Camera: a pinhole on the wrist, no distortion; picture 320 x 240 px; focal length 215.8 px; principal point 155.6 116.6 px. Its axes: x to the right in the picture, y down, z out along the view. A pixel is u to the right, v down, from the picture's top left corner.
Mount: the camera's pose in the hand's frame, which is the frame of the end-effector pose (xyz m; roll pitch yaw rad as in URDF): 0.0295 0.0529 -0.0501 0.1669 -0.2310 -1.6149
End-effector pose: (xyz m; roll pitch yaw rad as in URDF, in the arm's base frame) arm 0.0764 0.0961 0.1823 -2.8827 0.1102 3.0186
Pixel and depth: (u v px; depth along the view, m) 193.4 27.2 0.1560
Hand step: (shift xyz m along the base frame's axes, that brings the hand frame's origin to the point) 0.0753 0.0274 -0.1012
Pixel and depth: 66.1 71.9 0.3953
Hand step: 0.1698 0.2041 -0.3336
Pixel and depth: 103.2 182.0 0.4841
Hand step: -0.0310 0.1696 -0.4777
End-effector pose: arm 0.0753 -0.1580 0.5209 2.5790 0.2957 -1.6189
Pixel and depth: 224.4 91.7 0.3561
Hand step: -0.1806 0.1499 -0.2178
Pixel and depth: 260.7 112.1 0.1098
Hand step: -0.0579 0.0078 -0.0431
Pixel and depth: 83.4 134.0 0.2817
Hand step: -0.2850 0.0195 -0.0601
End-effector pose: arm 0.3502 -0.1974 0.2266 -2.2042 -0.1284 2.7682
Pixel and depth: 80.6 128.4 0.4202
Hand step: -0.0763 -0.0641 -0.4248
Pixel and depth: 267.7 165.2 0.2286
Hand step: -0.1124 -0.1394 -0.1075
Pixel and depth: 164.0 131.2 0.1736
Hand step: -0.0460 -0.0307 -0.1380
